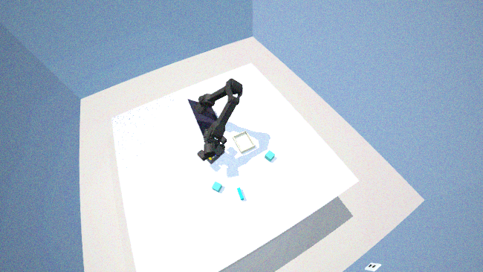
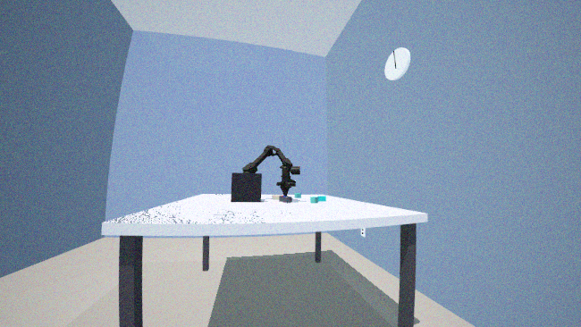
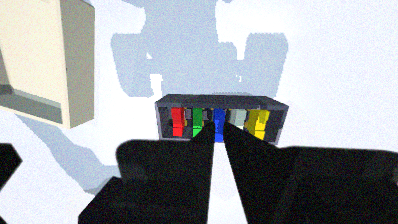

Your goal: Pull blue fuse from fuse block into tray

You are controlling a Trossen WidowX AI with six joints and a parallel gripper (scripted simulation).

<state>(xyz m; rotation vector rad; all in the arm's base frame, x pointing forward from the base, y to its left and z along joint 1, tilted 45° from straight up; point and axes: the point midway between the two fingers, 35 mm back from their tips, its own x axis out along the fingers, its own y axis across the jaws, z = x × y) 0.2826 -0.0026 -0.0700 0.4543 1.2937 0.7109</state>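
Right now the green fuse is 20 mm to the left of my gripper tip and 20 mm below it. The rest, counted from my gripper tip: red fuse: 10 mm behind, 40 mm to the left, 20 mm below; then white fuse: 10 mm ahead, 20 mm to the right, 20 mm below; then blue fuse: 10 mm below.
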